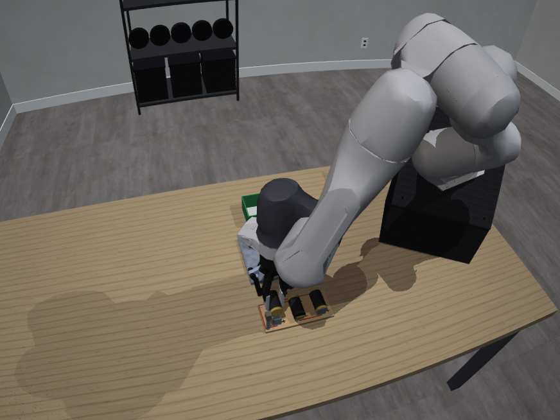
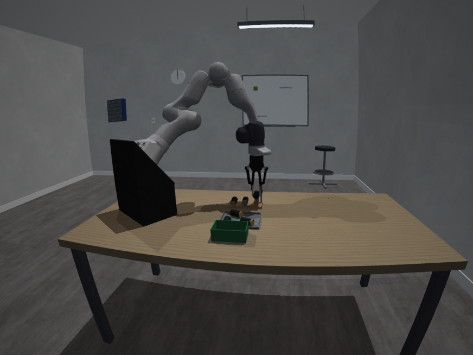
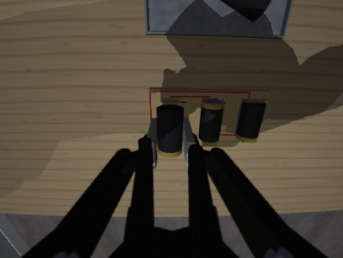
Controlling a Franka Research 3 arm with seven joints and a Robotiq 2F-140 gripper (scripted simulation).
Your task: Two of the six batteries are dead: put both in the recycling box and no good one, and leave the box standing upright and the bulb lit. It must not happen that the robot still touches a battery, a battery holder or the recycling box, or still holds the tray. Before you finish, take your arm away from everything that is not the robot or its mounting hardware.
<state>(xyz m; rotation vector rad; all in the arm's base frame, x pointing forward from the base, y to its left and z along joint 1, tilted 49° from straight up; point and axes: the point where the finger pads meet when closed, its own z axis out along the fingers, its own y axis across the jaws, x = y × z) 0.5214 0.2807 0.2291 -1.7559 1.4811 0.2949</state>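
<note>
My gripper is now 1 cm short of the bulb, 5 cm to the right of it and 2 cm above it. The rest, counted from my hand: grey tray (22 cm to the right, 9 cm below); wooden holder board (6 cm behind, 2 cm to the right, 9 cm below); thin post (1 cm ahead, 5 cm to the left, 6 cm below).
</note>
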